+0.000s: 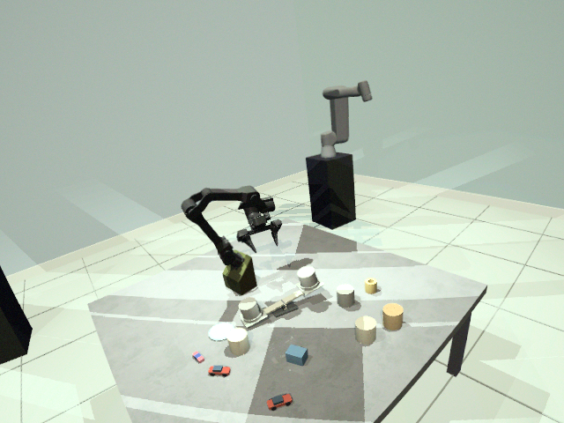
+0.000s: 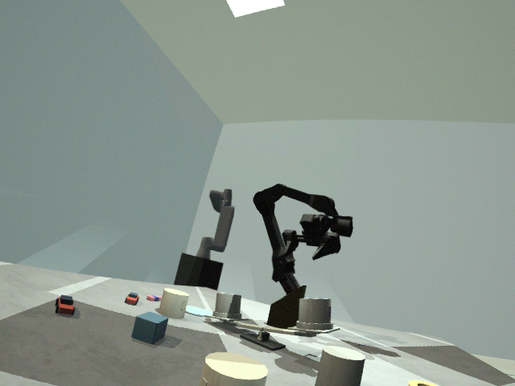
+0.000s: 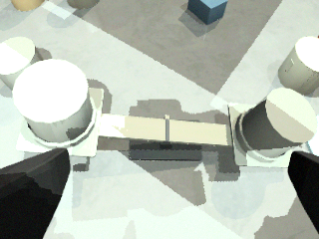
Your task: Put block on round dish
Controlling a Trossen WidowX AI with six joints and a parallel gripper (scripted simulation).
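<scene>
Now: gripper tip 190 mm above the grey block, 150 mm to the left of it and 80 mm short of it. The rest, counted from my gripper tip: blue cube (350 mm ahead, 220 mm below, 130 mm to the right); then small balance (200 mm below, 100 mm ahead, 10 mm to the right); then round dish (270 mm to the right, 230 mm below, 60 mm ahead).
</scene>
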